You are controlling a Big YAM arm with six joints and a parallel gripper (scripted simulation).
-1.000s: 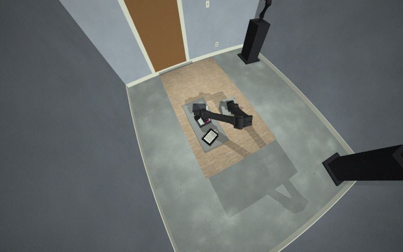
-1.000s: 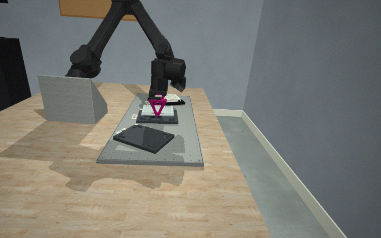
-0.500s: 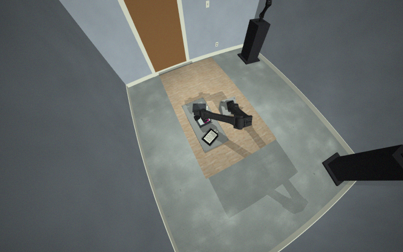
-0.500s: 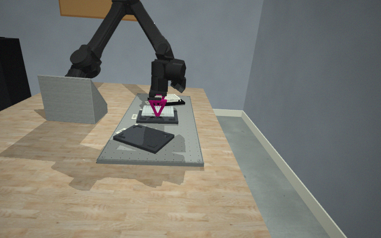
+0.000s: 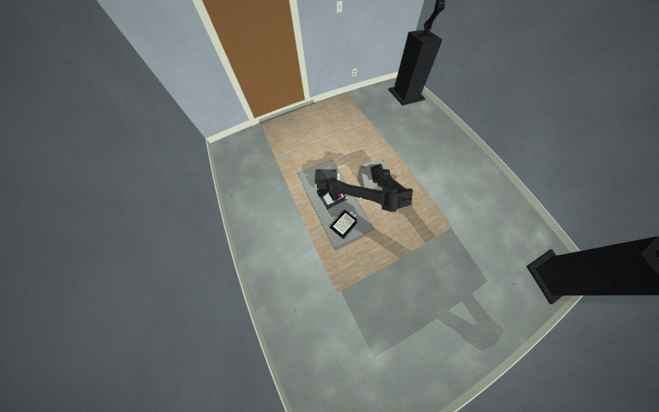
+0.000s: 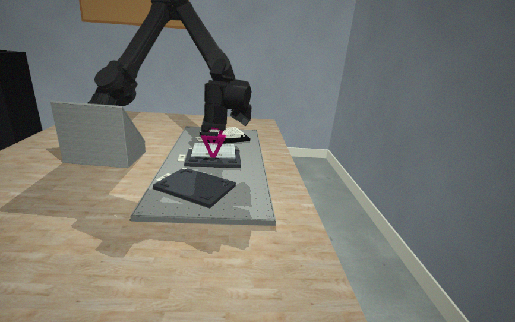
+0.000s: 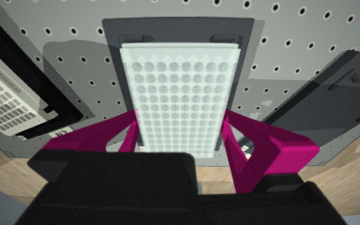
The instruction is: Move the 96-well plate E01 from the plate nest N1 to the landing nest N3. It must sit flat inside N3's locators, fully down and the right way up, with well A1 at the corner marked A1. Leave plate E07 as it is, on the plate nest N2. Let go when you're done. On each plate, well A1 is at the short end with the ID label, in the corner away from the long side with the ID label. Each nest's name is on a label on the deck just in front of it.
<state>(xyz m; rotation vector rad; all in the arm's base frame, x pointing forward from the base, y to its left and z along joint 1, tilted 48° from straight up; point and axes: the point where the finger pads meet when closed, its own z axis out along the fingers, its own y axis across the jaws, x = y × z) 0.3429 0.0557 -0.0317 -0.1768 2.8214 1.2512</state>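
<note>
My gripper is now 30 mm above the dark nest N3. Round my hand: dark plate nest N1 (20 mm behind, 190 mm to the right, 30 mm below); then N1 label (100 mm behind, 150 mm to the right, 30 mm below); then N2 label (80 mm behind, 170 mm to the left, 30 mm below).
</note>
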